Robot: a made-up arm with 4 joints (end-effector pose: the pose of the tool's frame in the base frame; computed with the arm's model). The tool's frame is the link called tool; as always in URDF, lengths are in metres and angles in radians.
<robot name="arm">
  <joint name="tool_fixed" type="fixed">
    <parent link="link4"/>
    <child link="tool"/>
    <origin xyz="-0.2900 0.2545 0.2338" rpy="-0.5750 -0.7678 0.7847"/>
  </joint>
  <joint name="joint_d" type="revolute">
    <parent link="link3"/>
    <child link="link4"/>
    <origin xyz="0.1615 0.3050 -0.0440" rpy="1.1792 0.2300 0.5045"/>
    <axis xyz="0 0 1"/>
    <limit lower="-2.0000" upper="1.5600" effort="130" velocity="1.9"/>
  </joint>
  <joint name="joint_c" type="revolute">
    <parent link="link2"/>
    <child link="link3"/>
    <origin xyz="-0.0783 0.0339 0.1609" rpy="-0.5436 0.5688 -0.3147"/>
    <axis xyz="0 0 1"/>
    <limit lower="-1.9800" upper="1.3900" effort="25" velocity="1.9"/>
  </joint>
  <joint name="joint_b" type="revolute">
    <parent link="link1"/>
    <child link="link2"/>
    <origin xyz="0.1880 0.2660 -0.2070" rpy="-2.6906 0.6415 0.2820"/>
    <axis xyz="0 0 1"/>
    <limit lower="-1.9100" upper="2.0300" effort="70" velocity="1.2"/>
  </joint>
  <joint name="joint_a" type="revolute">
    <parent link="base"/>
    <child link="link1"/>
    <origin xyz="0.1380 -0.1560 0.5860" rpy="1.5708 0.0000 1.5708"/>
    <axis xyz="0 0 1"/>
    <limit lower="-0.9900" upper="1.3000" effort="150" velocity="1.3"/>
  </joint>
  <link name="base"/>
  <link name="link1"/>
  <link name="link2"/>
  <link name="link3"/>
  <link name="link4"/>
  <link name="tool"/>
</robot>
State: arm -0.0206 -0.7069 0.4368 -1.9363
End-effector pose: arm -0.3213 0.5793 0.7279 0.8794 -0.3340 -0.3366 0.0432
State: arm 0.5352 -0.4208 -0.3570 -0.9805
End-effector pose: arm -0.4794 0.0739 1.2031 0.7710 0.2481 -0.5805 0.0839
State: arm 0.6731 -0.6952 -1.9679 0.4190
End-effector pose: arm -0.3953 -0.2807 0.9023 0.1629 0.3487 -0.8541 -0.3499
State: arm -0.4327 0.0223 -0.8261 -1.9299
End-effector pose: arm -0.2865 0.6515 0.8746 0.8108 -0.1926 -0.5464 -0.0829
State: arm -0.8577 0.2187 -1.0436 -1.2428
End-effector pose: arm -0.5323 0.5096 0.5288 0.6897 -0.2109 -0.5762 0.3846
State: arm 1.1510 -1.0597 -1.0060 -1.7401
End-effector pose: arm 0.0730 -0.8742 1.0559 0.5638 0.6548 0.1391 -0.4837
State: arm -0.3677 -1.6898 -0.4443 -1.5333
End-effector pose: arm 0.1449 0.3297 1.2431 0.9265 0.1004 -0.0918 -0.3508
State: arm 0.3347 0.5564 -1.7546 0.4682
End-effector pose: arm -0.3171 -0.2509 0.7678 0.0364 -0.2247 0.8612 -0.4545
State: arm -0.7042 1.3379 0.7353 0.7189
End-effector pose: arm -0.2687 0.0569 0.8426 0.0789 0.4826 -0.6873 -0.5371
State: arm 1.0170 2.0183 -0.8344 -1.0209
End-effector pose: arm -0.2294 -0.0734 0.4015 0.1986 -0.2917 -0.8768 0.3266
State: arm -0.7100 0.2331 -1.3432 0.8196
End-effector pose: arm -0.2240 -0.0543 0.8000 0.0493 0.1707 -0.3896 0.9037
